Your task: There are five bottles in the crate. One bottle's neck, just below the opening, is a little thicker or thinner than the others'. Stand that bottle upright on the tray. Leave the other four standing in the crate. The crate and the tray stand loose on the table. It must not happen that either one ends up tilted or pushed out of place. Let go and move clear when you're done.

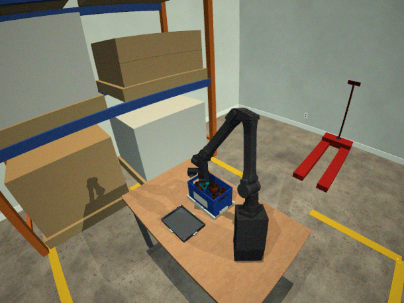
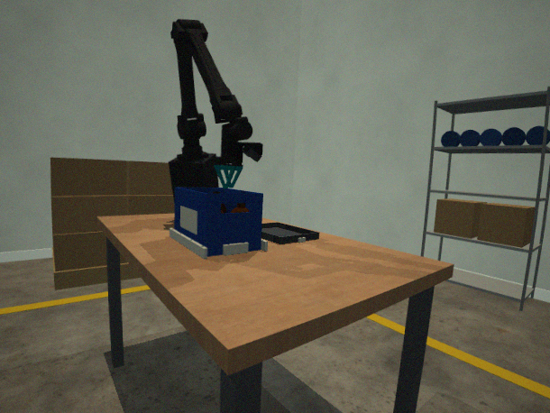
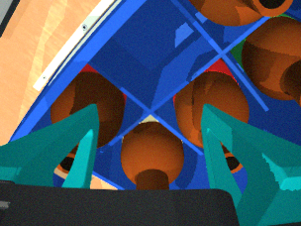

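My hand is 11 cm above the crate and 4 cm to the left of it. Also, from my hand: bottle 10 cm below, 9 cm ahead, 1 cm to the right; dark tray 24 cm to the left, 18 cm below.
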